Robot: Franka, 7 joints.
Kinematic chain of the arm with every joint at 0, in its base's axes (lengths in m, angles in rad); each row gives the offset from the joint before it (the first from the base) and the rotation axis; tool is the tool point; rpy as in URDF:
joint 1: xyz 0 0 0.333 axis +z
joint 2: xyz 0 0 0 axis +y
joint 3: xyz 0 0 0.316 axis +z
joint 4: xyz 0.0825 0 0 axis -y
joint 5: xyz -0.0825 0 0.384 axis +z
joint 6: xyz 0 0 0 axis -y
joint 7: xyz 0.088 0 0 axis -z
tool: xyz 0 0 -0.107 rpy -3.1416 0 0
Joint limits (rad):
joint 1: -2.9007..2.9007
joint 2: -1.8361..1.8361
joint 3: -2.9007..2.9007
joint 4: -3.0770..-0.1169
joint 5: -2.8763..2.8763
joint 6: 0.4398..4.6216
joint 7: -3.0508..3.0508
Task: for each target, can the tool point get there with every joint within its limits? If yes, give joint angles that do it. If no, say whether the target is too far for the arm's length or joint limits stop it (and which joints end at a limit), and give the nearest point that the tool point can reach.
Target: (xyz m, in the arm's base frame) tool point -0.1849 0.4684 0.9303
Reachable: yes | joints -0.2499 -0.9734 1.0329 -1.2008 1.4904 3.0059 1.4844
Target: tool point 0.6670 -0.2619 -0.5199
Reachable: no: too far | nearest point 0.5266 -0.2068 -0.2795 | short by 0.284 m
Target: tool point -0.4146 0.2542 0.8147
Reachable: yes | joints -1.6203 0.5103 -2.3824 -1.7570 2.2581 2.3844 0.8498
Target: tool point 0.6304 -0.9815 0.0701
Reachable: no: too far | nearest point 0.4523 -0.7042 0.1444 | short by 0.338 m
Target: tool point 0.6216 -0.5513 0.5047
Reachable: yes | joints -1.0772 1.0805 0.8787 -0.7461 -0.6305 2.6568 -0.5618
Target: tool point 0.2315 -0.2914 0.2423
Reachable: yes | joints -2.3123 0.4458 1.6425 -2.7383 -1.7917 1.3919 1.7706
